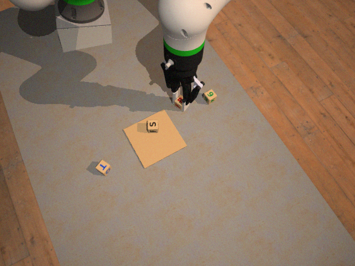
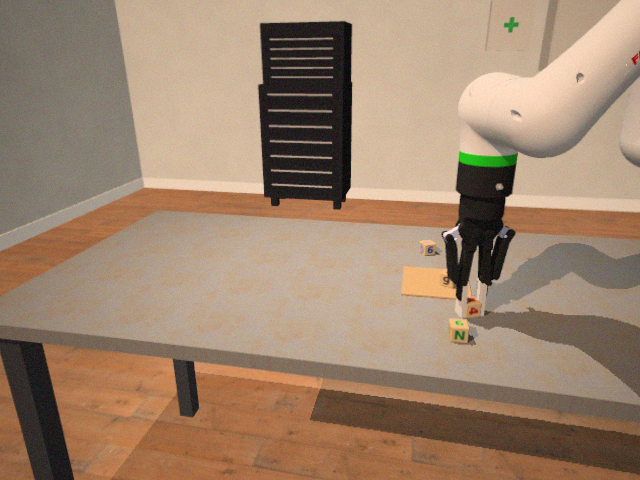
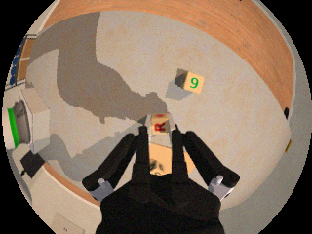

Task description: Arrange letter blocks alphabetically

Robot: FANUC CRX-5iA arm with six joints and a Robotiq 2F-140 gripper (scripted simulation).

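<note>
Right now my hand is 20 mm short of the S block, 120 mm to the left of it and 10 mm above it. From my hand the other things lie so: tan mat 50 mm ahead, 130 mm to the right, 30 mm below; green-marked block 30 mm ahead, 90 mm to the left, 20 mm below.
</note>
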